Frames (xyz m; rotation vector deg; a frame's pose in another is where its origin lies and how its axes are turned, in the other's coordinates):
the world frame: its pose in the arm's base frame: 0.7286 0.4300 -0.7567 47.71 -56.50 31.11
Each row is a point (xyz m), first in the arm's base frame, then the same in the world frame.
Working: the arm's base frame: its pose in the world frame: 0.3176 0.5536 0.9386 -47.71 56.50 -31.11

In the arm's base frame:
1: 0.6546 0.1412 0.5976
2: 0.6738 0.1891 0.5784
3: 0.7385 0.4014 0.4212
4: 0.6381 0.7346 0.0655
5: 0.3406 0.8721 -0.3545
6: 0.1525 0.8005 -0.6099
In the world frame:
1: 1.1550 0.3727 0.6709
2: 1.1485 0.3796 0.6167
3: 1.0466 0.3994 0.3653
4: 0.6966 0.5386 0.0401
5: 0.1916 0.6848 -0.0459
6: -0.1242 0.6887 0.0316

